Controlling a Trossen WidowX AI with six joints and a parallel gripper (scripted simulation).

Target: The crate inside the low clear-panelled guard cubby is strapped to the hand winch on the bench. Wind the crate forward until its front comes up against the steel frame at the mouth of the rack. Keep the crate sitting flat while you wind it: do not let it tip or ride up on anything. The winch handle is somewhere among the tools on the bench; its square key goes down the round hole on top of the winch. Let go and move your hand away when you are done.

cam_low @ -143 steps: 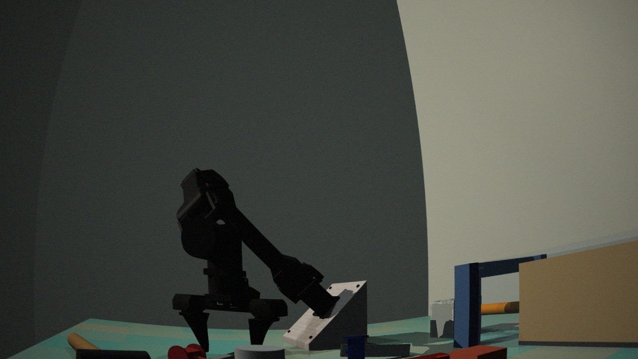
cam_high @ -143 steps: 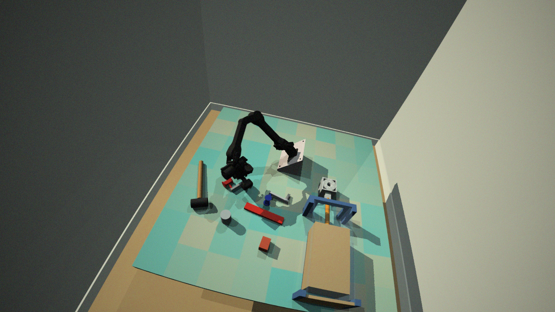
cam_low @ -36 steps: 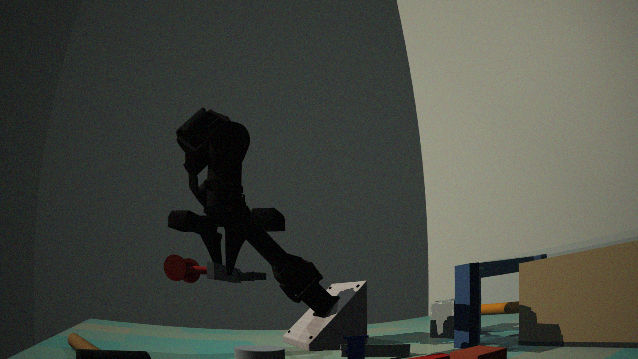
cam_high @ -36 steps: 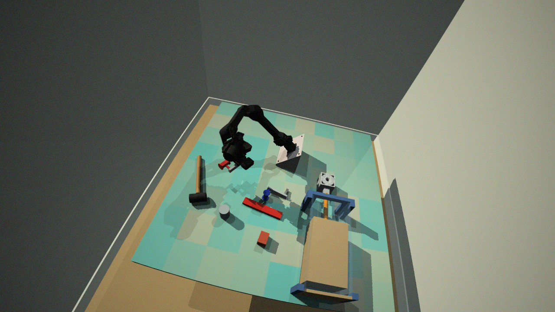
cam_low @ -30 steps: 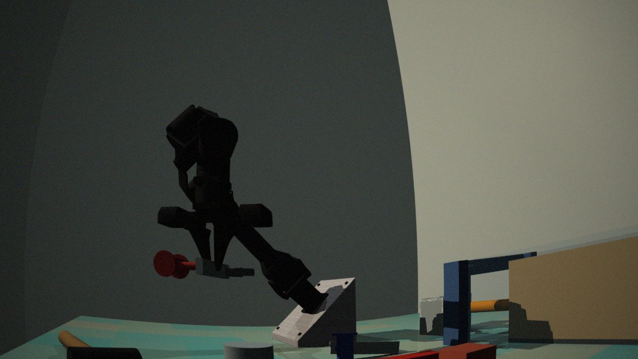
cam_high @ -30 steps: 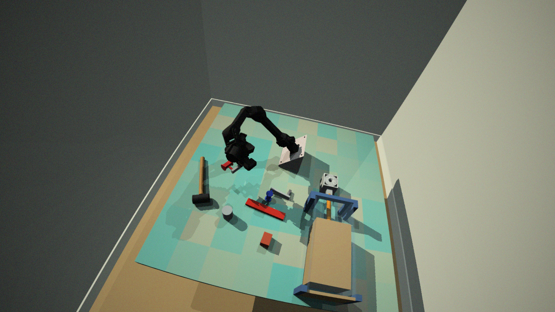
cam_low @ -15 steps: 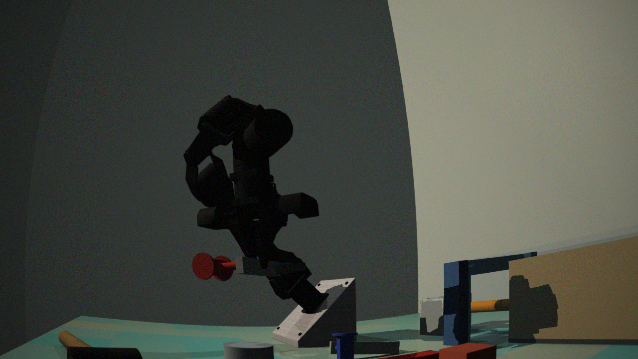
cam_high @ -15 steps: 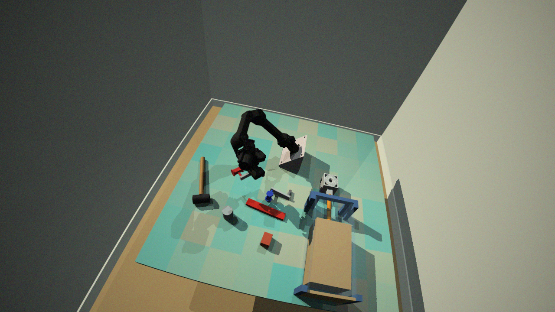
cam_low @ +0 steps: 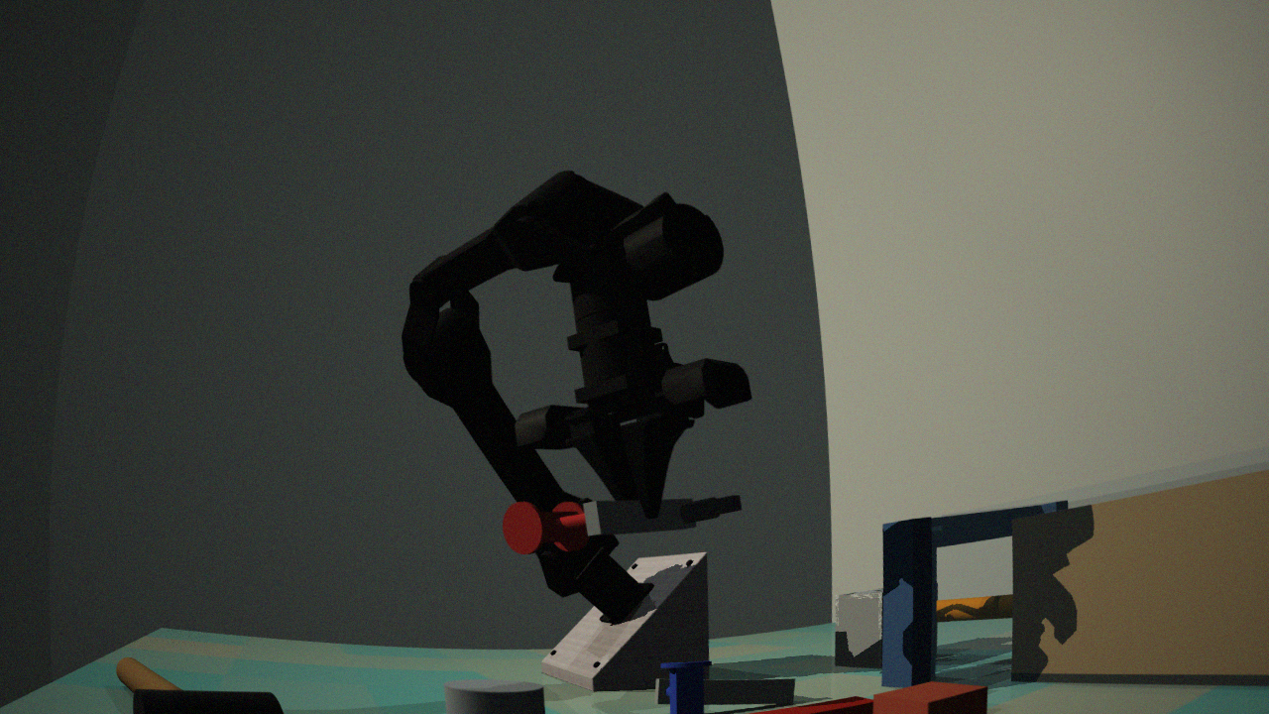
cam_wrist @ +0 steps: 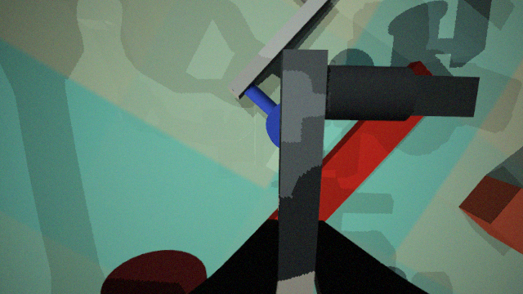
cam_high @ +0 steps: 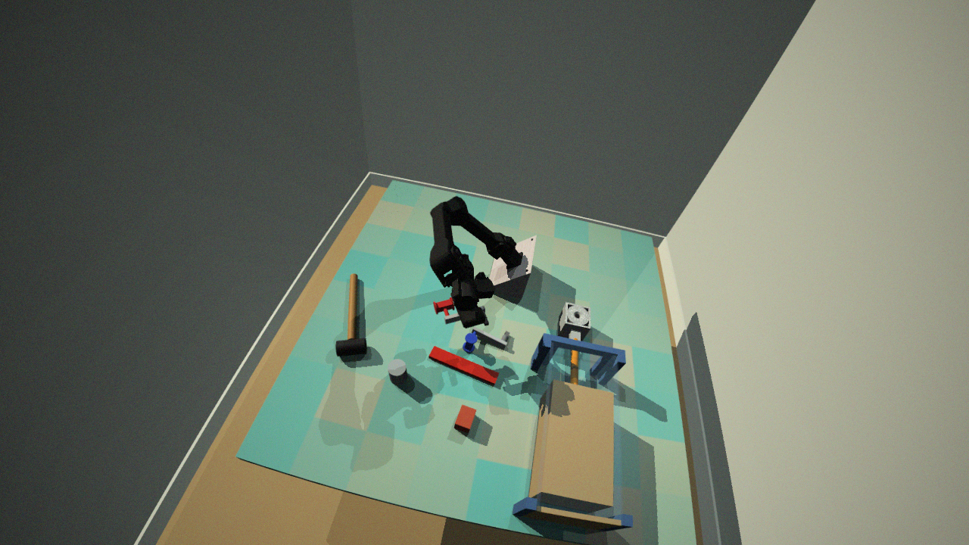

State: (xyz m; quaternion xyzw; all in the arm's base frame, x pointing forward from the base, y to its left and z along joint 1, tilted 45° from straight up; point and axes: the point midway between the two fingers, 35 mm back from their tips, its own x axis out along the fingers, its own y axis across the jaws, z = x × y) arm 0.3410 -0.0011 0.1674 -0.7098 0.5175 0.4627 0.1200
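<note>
My gripper tip is now 6 cm to the left of the red knob and 1 cm past it. The rest, counted from my gripper tip: blue knob: 15 cm below, 3 cm to the left, 1 cm behind; then winch handle: 2 cm to the right; then blue-knobbed crank: 16 cm below, 7 cm to the left, 3 cm behind.
</note>
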